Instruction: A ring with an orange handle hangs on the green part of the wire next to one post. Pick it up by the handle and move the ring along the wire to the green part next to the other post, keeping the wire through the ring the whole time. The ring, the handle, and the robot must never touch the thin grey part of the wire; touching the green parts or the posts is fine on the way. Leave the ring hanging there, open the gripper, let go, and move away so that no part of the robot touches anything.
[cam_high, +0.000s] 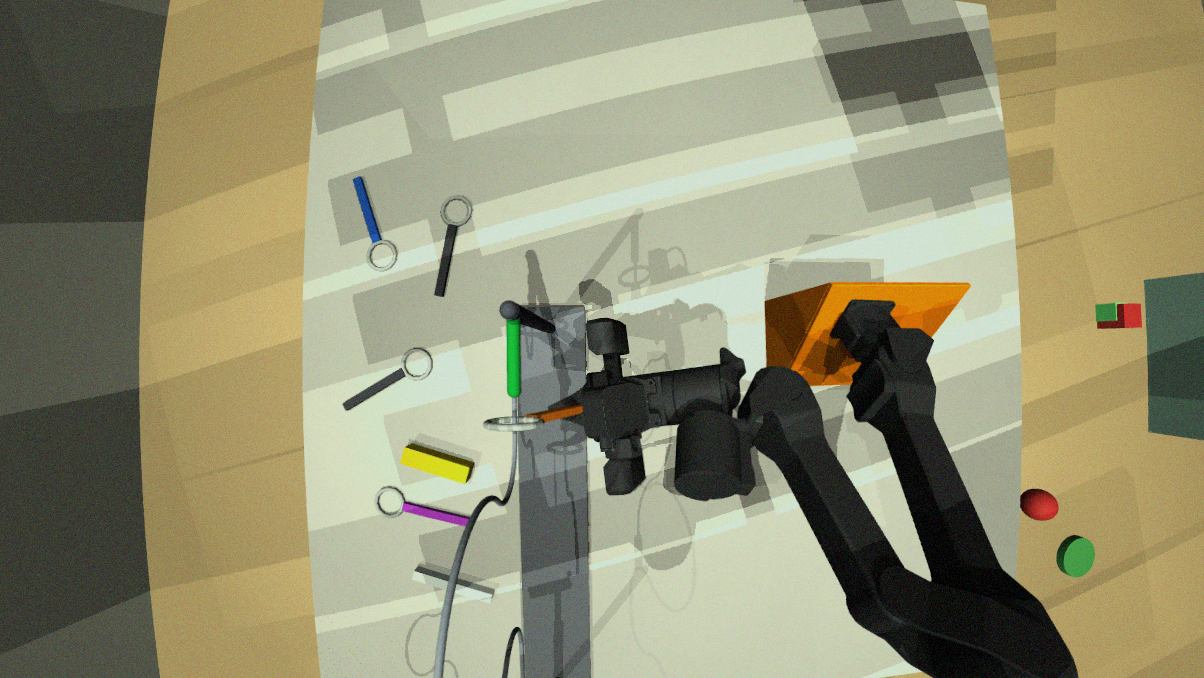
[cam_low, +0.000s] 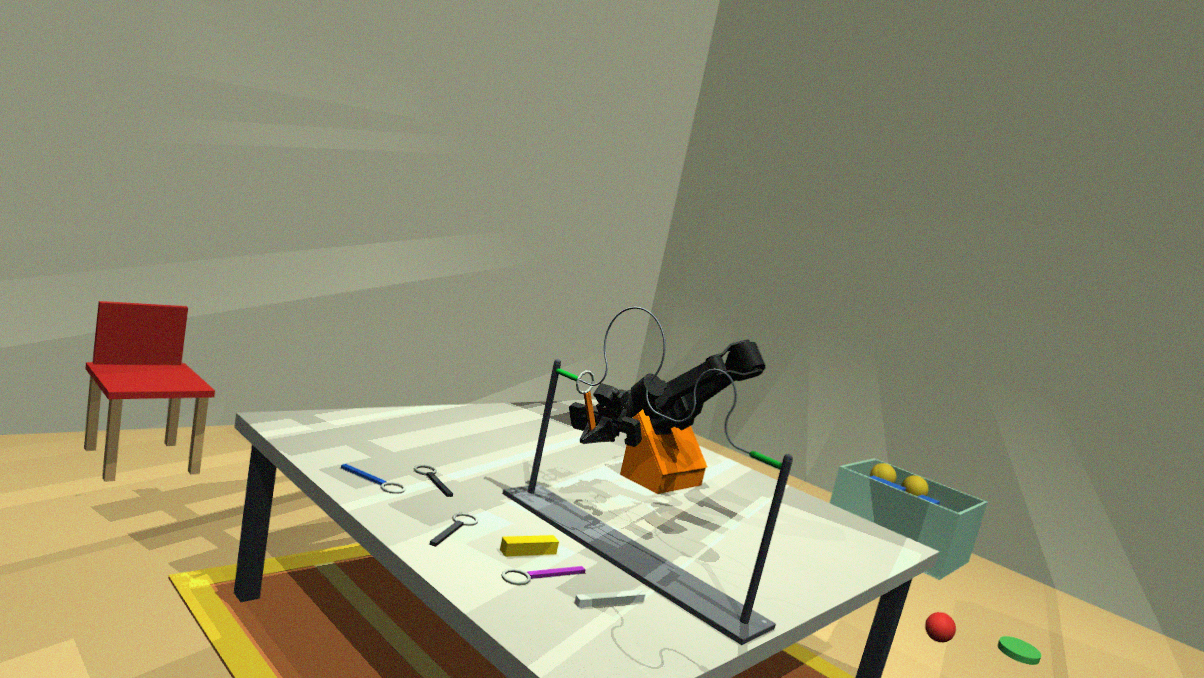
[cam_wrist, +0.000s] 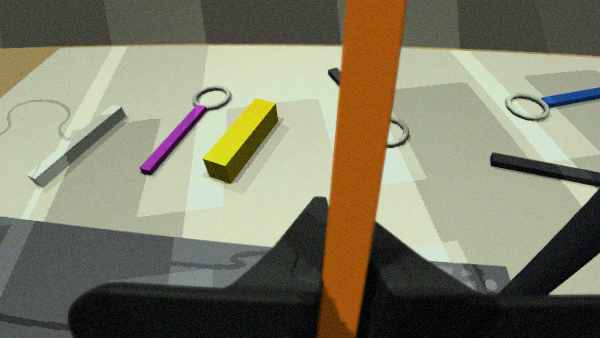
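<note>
Now: gripper tip 9 cm below the ring with orange handle and 1 cm to the left of it. From my gripper tip the other things lie so: ring with black handle (26 cm to the right, 19 cm ahead, 17 cm below); then ring with purple handle (24 cm ahead, 20 cm to the left, 17 cm below); then yellow block (20 cm ahead, 16 cm below, 12 cm to the left).
</note>
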